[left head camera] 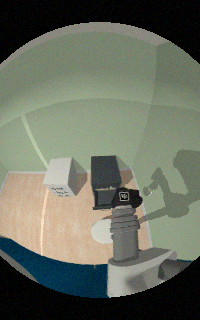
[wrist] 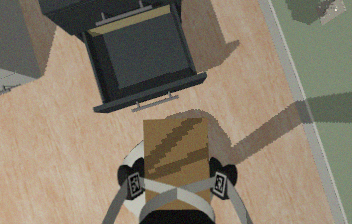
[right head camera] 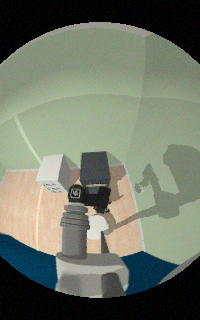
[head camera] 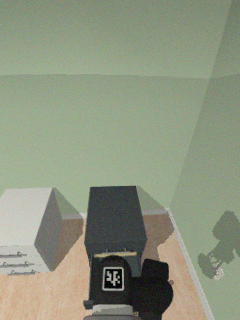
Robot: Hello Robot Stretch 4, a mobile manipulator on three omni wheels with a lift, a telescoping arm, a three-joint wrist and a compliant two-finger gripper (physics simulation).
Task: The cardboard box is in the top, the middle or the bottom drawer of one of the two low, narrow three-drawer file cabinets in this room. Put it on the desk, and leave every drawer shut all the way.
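Frame: origin at the robot's base, x up, y back, z right, level; millimetres.
Seen in the pictures: gripper, fingertip midpoint: (wrist: 177, 170); robot's base, link origin: (left head camera: 104, 230) (right head camera: 95, 226).
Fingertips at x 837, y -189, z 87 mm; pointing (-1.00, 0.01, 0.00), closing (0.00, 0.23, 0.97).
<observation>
Offsets run from my fingertips to a thing's top centre. Level surfaces: height alone.
My gripper (wrist: 177, 170) is shut on the cardboard box {dx +46, dy -13, dz +3 mm} (wrist: 176, 142), a brown block between the two fingertips in the wrist view. It holds the box above the floor, just in front of the open drawer and apart from it. In the head view the wrist hides the box. The dark file cabinet (head camera: 114, 215) (left head camera: 105, 170) (right head camera: 95, 166) (wrist: 65, 9) has one drawer (wrist: 192, 80) (left head camera: 102, 206) pulled out, below a handle on the cabinet front; its visible inside is bare. The white file cabinet {dx -344, dy -660, dz -850 mm} (head camera: 25, 210) (left head camera: 61, 172) (right head camera: 53, 171) stands to the left with its drawers looking shut. The desk cannot be made out.
The green wall (head camera: 110, 135) stands behind both cabinets, and another wall (wrist: 330, 145) is close on the right. A round white disc (left head camera: 101, 231) (right head camera: 96, 226) is on the wood floor {dx -864 mm} (wrist: 50, 165) below the arm. A blue surface (left head camera: 60, 265) (right head camera: 150, 270) lies nearer.
</observation>
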